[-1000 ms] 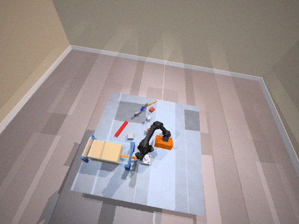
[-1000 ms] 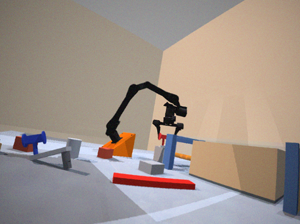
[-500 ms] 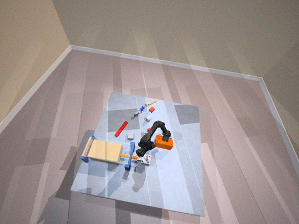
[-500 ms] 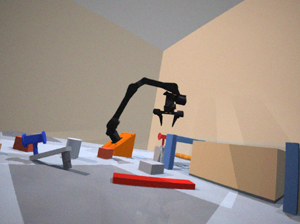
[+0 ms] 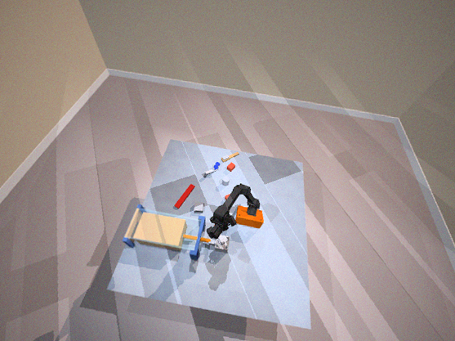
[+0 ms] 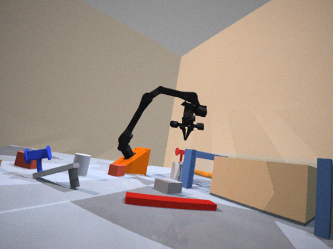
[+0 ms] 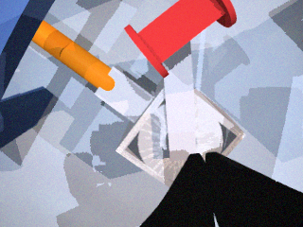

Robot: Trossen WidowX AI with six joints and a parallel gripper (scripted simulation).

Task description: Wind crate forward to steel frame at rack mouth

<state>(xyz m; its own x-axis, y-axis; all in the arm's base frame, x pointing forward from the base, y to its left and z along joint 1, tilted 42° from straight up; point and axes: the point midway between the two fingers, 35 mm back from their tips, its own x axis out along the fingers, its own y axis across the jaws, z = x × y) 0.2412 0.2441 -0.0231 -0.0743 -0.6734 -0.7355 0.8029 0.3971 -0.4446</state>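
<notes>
My gripper tip is now 4 cm short of the red knob, 5 cm to the left of it and 8 cm above it. Also, from my gripper tip: blue frame: 14 cm ahead, 2 cm to the left, 11 cm below; then winch: 4 cm behind, 3 cm to the left, 18 cm below; then red-knobbed winch handle: 1 cm ahead, 2 cm to the right, 11 cm below.
</notes>
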